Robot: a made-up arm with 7 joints. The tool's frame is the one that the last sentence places.
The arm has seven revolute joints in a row. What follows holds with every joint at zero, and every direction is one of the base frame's. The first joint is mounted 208.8 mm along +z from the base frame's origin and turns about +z. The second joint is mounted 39.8 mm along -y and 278.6 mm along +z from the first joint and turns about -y. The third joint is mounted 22.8 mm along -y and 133.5 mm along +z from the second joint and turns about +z. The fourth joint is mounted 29.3 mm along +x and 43.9 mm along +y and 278.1 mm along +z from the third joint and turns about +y. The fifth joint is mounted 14.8 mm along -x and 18.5 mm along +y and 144.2 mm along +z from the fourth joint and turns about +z. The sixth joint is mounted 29.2 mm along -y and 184.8 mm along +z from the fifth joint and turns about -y. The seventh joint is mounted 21.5 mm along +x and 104.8 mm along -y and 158 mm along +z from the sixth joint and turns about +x. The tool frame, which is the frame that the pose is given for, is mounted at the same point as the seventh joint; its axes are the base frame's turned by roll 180, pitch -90 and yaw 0 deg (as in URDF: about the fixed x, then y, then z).
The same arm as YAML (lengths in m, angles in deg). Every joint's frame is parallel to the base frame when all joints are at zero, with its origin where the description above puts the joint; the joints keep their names.
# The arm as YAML. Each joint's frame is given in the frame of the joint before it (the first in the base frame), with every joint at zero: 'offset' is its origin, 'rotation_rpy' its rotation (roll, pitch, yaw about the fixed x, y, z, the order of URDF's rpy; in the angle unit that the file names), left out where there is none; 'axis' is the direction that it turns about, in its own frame. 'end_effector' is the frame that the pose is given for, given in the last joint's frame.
length_unit: m
angle_unit: deg
chain:
  - id: joint 1
    offset: [0.0, 0.0, 0.2088]
    axis: "+z"
  - id: joint 2
    offset: [0.0, -0.0398, 0.2786]
    axis: "-y"
  - id: joint 3
    offset: [0.0, -0.0228, 0.1335]
    axis: "+z"
  - id: joint 4
    offset: [0.0293, 0.0439, 0.2781]
    axis: "+y"
  - id: joint 5
    offset: [-0.0148, 0.0185, 0.1442]
    axis: "+z"
  - id: joint 6
    offset: [0.0, -0.0292, 0.1848]
    axis: "-y"
  - id: joint 7
    offset: [0.0215, -0.1048, 0.158]
    axis: "+x"
end_effector:
  offset: [0.0, 0.0, 0.0]
  rotation_rpy: [180.0, -90.0, 0.0]

